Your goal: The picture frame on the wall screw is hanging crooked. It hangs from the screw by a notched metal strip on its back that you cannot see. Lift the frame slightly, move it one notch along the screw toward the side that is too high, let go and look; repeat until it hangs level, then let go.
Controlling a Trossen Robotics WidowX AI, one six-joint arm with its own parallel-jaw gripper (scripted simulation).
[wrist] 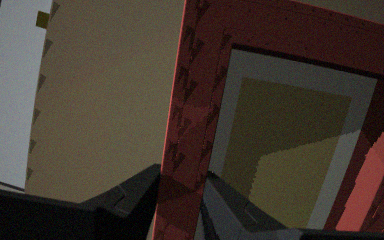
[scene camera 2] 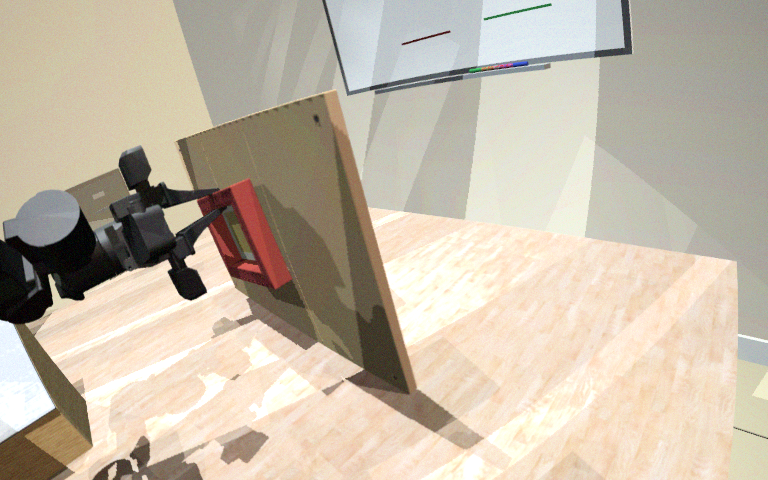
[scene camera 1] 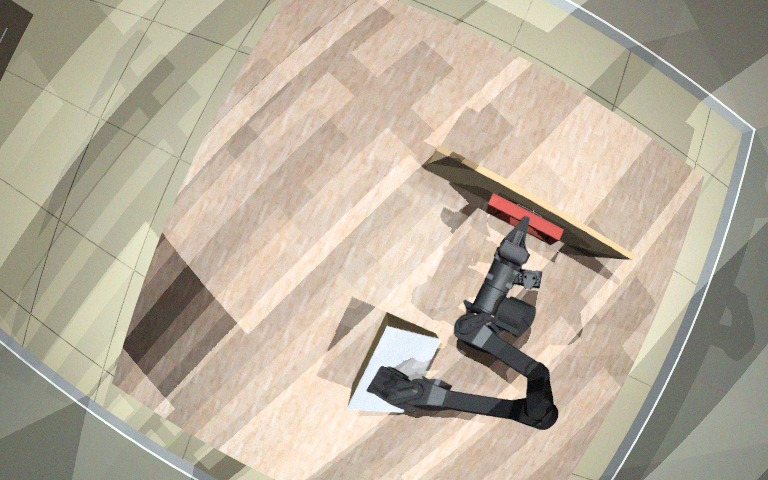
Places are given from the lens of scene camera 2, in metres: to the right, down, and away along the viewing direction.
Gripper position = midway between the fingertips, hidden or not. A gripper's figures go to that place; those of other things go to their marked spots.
my gripper (scene camera 2: pixel 222 198): -0.21, -0.05, 0.44
red picture frame (scene camera 2: pixel 241 233): -0.19, -0.01, 0.47
tan wall board (scene camera 2: pixel 298 156): -0.07, -0.07, 0.31
The marked spots on the tan wall board and the red picture frame are 0.21 m apart.
